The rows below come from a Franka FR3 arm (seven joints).
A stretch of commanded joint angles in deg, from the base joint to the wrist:
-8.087 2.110 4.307 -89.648 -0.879 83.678 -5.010
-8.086 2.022 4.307 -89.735 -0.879 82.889 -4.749
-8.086 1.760 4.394 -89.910 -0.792 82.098 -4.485
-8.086 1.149 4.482 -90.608 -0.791 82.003 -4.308
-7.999 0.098 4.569 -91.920 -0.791 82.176 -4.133
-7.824 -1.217 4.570 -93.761 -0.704 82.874 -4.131
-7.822 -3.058 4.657 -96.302 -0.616 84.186 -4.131
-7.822 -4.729 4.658 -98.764 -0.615 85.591 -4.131
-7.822 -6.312 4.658 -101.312 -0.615 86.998 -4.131
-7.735 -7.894 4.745 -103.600 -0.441 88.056 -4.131
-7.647 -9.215 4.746 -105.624 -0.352 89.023 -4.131
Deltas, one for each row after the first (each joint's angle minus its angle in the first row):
0.001 -0.088 0.000 -0.087 0.000 -0.789 0.261
0.001 -0.350 0.087 -0.262 0.087 -1.580 0.525
0.001 -0.961 0.175 -0.960 0.088 -1.675 0.702
0.088 -2.012 0.262 -2.272 0.088 -1.502 0.877
0.263 -3.327 0.263 -4.113 0.175 -0.804 0.879
0.265 -5.168 0.350 -6.654 0.263 0.508 0.879
0.265 -6.839 0.351 -9.116 0.264 1.913 0.879
0.265 -8.422 0.351 -11.664 0.264 3.320 0.879
0.352 -10.004 0.438 -13.952 0.438 4.378 0.879
0.440 -11.325 0.439 -15.976 0.527 5.345 0.879

